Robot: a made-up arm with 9 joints. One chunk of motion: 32 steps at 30 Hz.
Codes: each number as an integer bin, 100 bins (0 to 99) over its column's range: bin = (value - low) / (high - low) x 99, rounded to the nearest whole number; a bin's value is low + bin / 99 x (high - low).
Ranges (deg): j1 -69..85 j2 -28..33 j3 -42..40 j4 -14..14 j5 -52..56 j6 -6..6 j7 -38..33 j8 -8..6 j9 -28..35
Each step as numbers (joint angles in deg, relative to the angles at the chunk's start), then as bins.
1 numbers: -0.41 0.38 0.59 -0.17 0.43 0.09 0.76 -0.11 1.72
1 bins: 44 46 51 49 48 50 54 56 47
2 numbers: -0.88 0.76 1.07 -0.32 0.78 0.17 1.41 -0.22 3.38
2 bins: 44 47 52 48 48 51 55 55 49
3 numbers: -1.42 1.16 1.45 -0.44 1.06 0.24 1.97 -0.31 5.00
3 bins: 43 47 52 48 49 51 56 54 52
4 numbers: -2.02 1.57 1.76 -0.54 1.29 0.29 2.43 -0.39 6.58
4 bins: 43 48 53 48 49 52 56 54 54
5 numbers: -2.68 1.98 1.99 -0.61 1.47 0.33 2.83 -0.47 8.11
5 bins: 43 49 53 47 49 52 57 53 57
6 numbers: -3.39 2.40 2.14 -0.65 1.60 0.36 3.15 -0.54 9.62
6 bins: 42 49 53 47 49 52 57 53 59
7 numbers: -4.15 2.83 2.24 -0.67 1.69 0.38 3.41 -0.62 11.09
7 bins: 42 50 53 47 49 53 58 52 61
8 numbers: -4.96 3.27 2.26 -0.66 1.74 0.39 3.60 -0.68 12.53
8 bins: 41 51 53 47 49 53 58 52 64
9 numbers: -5.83 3.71 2.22 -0.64 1.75 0.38 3.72 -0.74 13.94
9 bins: 41 51 53 47 49 53 58 51 66
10 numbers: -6.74 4.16 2.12 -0.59 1.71 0.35 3.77 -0.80 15.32
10 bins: 40 52 53 47 49 52 58 51 68
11 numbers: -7.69 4.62 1.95 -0.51 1.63 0.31 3.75 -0.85 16.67
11 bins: 39 53 53 48 49 52 58 51 70
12 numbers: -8.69 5.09 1.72 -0.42 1.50 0.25 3.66 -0.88 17.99
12 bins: 39 54 53 48 49 52 58 50 72
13 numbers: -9.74 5.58 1.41 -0.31 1.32 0.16 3.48 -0.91 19.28
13 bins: 38 54 52 48 49 51 58 50 74
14 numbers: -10.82 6.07 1.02 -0.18 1.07 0.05 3.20 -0.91 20.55
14 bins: 37 55 52 49 49 50 57 50 76
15 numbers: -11.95 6.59 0.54 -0.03 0.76 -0.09 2.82 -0.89 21.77
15 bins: 37 56 51 49 48 49 57 50 78
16 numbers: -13.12 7.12 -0.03 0.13 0.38 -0.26 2.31 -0.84 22.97
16 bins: 36 57 51 50 48 47 56 51 80
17 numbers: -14.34 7.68 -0.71 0.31 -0.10 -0.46 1.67 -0.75 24.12
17 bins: 35 58 50 51 48 46 55 51 82
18 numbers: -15.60 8.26 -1.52 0.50 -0.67 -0.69 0.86 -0.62 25.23
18 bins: 34 59 49 51 47 44 54 52 84
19 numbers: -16.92 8.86 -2.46 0.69 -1.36 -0.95 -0.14 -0.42 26.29
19 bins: 33 60 48 52 46 42 53 54 85
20 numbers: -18.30 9.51 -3.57 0.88 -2.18 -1.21 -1.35 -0.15 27.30
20 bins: 33 61 46 53 46 40 51 56 87
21 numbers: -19.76 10.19 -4.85 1.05 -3.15 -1.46 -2.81 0.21 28.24
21 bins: 32 62 45 53 45 37 49 58 88
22 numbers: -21.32 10.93 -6.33 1.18 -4.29 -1.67 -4.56 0.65 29.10
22 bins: 31 63 43 54 44 36 47 61 90
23 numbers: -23.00 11.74 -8.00 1.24 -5.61 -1.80 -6.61 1.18 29.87
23 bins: 30 64 41 54 43 35 44 65 91
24 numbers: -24.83 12.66 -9.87 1.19 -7.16 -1.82 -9.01 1.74 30.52
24 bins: 28 66 39 54 41 34 40 69 92
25 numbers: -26.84 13.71 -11.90 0.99 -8.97 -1.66 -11.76 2.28 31.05
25 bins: 27 68 36 53 39 36 37 73 93
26 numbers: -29.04 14.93 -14.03 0.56 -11.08 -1.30 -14.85 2.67 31.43
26 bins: 26 70 34 51 38 39 32 75 93
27 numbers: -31.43 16.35 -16.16 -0.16 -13.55 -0.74 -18.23 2.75 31.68
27 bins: 24 72 31 49 35 43 28 76 94
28 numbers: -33.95 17.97 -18.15 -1.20 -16.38 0.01 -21.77 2.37 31.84
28 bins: 23 75 29 45 33 50 23 73 94
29 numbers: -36.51 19.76 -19.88 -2.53 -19.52 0.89 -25.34 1.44 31.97
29 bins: 21 78 27 41 30 57 18 67 94
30 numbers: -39.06 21.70 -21.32 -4.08 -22.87 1.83 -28.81 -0.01 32.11
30 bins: 19 81 25 35 27 65 13 57 94
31 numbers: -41.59 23.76 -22.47 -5.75 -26.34 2.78 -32.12 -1.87 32.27
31 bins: 18 84 24 29 24 72 8 43 95
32 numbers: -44.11 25.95 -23.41 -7.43 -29.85 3.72 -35.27 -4.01 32.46
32 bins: 16 88 22 23 20 80 4 28 95
